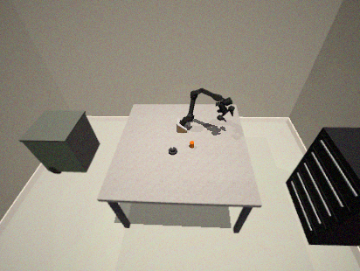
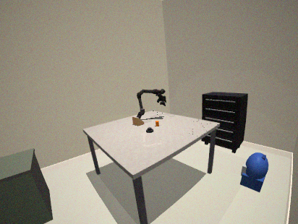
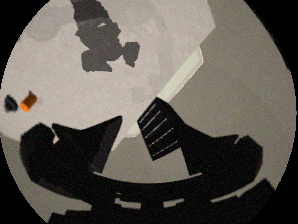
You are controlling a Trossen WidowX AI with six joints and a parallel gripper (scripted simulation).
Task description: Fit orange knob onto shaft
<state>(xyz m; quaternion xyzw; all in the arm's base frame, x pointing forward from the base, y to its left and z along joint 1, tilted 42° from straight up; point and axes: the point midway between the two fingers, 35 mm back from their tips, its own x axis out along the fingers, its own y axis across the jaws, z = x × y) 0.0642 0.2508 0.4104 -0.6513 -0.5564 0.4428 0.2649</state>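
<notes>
My gripper tip is 360 mm to the left of the orange knob, 210 mm short of it and 150 mm above it. The rest, counted from my gripper tip: dark round pedestal: 540 mm to the right, 290 mm ahead, 160 mm below.
</notes>
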